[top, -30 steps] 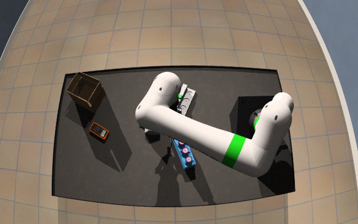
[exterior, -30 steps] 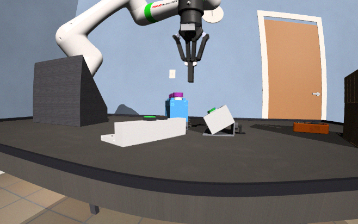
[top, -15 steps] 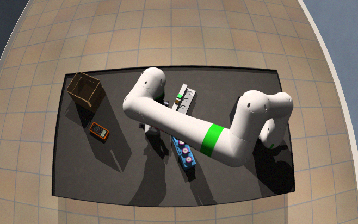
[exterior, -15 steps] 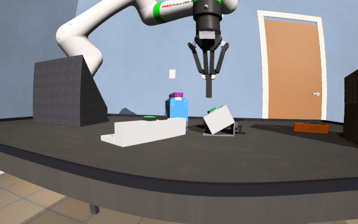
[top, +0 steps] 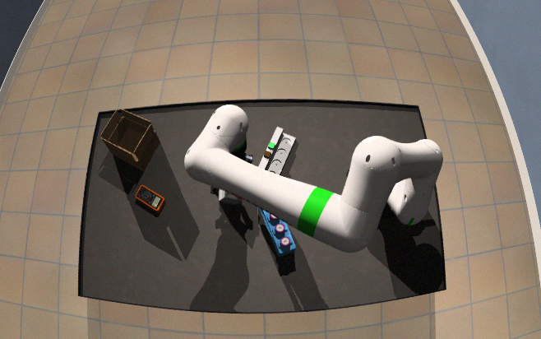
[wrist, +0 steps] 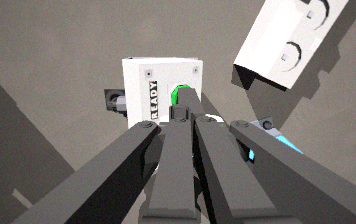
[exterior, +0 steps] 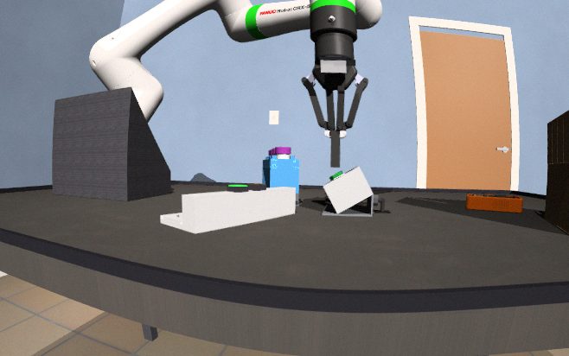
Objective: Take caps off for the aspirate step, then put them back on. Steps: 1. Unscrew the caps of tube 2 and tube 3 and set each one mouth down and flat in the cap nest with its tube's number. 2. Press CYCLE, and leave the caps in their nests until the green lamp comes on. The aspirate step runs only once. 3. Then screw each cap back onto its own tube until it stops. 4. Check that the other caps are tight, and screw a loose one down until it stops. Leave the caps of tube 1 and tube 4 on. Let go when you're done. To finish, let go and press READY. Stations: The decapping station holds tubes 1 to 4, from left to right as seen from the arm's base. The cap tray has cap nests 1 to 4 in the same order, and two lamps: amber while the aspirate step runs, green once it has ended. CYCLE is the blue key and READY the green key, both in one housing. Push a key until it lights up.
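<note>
Right now my hand is 5 cm above the green key. Also, from my hand: key housing 6 cm below, 2 cm to the left, 2 cm ahead; then blue key 5 cm below, 4 cm to the left; then orange multimeter 36 cm ahead, 10 cm below, 8 cm to the left.
</note>
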